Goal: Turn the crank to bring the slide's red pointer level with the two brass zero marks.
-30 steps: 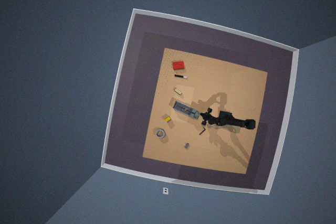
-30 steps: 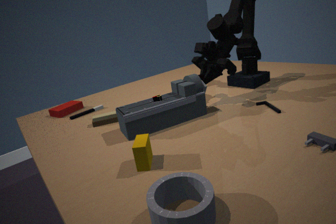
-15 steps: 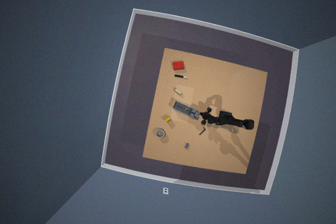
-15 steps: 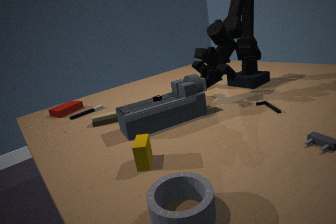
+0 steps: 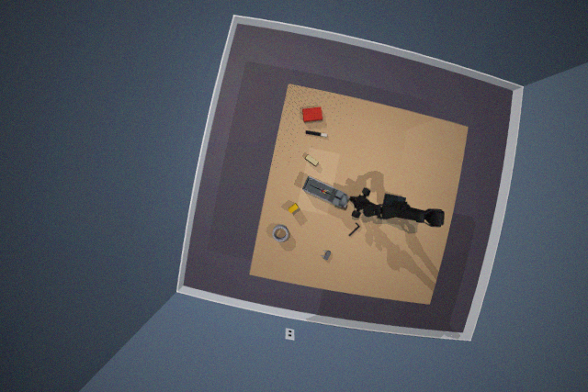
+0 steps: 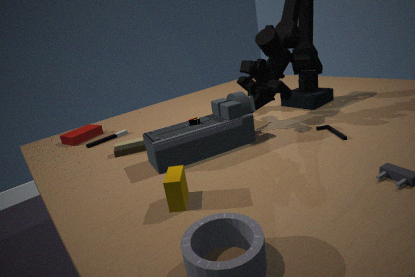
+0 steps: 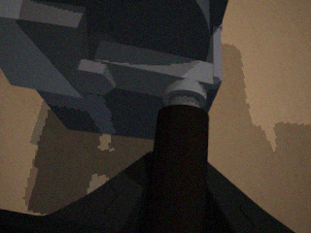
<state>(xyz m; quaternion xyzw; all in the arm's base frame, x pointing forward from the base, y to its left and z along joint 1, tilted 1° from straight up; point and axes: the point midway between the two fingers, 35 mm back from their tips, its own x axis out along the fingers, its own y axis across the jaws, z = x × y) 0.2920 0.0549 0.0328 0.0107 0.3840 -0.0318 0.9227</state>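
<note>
Now: the black crank handle 2 cm behind my gripper tip and 3 cm above it. From my gripper tip the other things lie so: black hex key 13 cm behind, 17 cm to the left, 5 cm below; then red pointer 18 cm ahead, 2 cm to the left, 3 cm above; then tan block 30 cm ahead, 14 cm to the right, 4 cm below.
</note>
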